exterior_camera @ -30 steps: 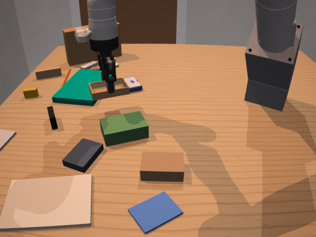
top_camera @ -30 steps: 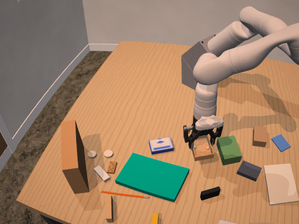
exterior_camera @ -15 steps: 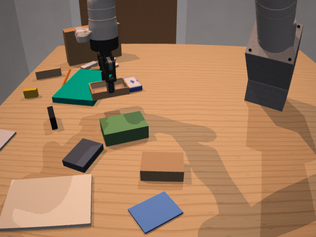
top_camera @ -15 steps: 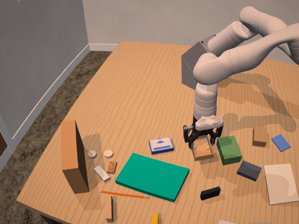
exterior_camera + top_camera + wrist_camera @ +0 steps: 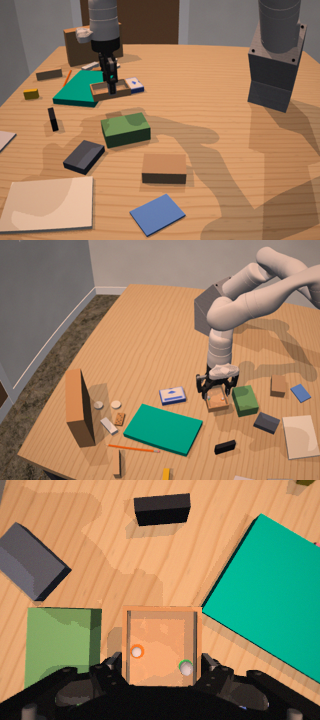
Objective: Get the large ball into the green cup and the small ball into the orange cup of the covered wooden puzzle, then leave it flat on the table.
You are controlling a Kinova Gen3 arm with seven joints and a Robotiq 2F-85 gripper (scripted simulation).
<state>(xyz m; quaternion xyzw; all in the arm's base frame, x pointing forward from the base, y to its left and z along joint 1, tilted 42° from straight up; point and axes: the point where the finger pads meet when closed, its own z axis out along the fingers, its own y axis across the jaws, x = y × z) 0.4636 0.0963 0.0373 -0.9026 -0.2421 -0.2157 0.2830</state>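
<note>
Right now my hand is 2 cm above the wooden puzzle. Round my hand: green block: 8 cm behind, 9 cm to the left, 7 cm below; then teal slab: 15 cm ahead, 12 cm to the right, 8 cm below; then black block: 14 cm ahead, 10 cm to the left, 7 cm below.
</note>
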